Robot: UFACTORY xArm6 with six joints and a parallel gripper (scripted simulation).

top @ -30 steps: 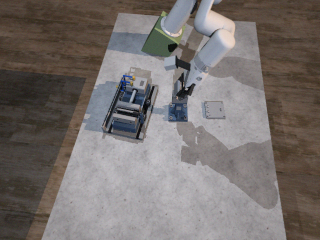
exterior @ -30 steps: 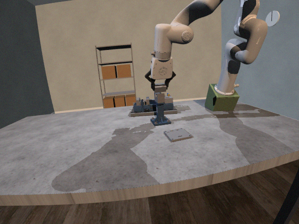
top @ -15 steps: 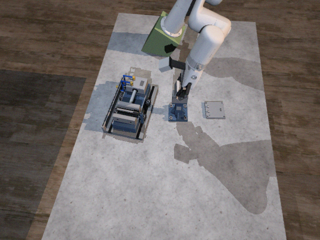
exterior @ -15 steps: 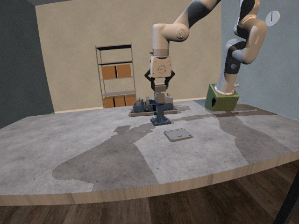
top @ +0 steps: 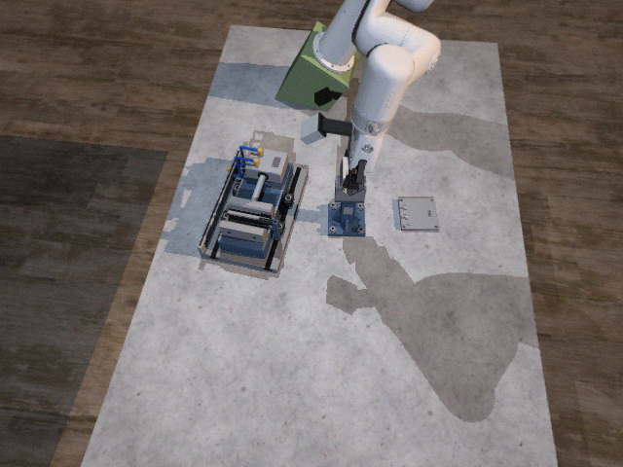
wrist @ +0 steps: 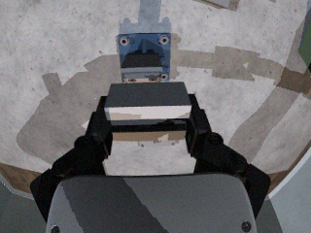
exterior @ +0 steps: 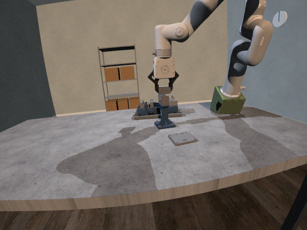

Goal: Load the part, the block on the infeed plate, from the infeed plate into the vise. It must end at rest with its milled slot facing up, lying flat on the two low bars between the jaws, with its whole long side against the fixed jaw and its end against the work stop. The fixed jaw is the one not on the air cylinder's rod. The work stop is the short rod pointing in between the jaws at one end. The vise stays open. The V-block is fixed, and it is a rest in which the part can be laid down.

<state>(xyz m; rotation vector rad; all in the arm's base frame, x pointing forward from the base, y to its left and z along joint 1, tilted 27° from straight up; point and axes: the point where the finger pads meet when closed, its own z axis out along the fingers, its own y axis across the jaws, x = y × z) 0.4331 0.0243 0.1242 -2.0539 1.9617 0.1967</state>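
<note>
The part lies right at my hand. Also, from my hand: air cylinder rod (22 cm to the right, 12 cm below, 1 cm behind); then air cylinder (21 cm to the right, 12 cm below, 9 cm behind); then blue vise body (22 cm to the right, 16 cm below, 1 cm ahead).
</note>
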